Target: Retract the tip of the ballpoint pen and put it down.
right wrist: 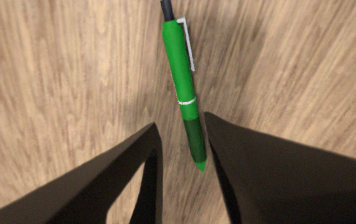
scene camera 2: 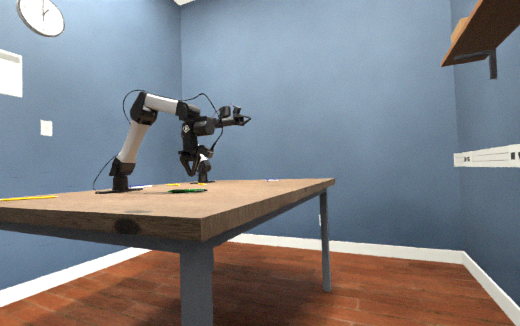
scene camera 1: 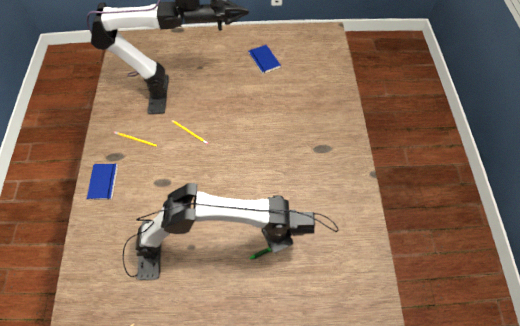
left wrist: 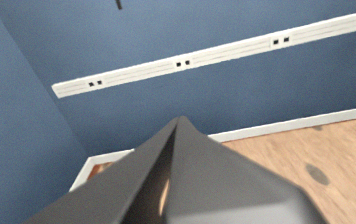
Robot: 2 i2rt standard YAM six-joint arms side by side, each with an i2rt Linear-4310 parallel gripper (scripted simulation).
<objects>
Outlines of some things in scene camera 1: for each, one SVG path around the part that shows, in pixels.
A blue notebook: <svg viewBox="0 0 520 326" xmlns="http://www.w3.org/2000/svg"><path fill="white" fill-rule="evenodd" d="M117 163L93 165L87 200L112 200L118 168Z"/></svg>
</objects>
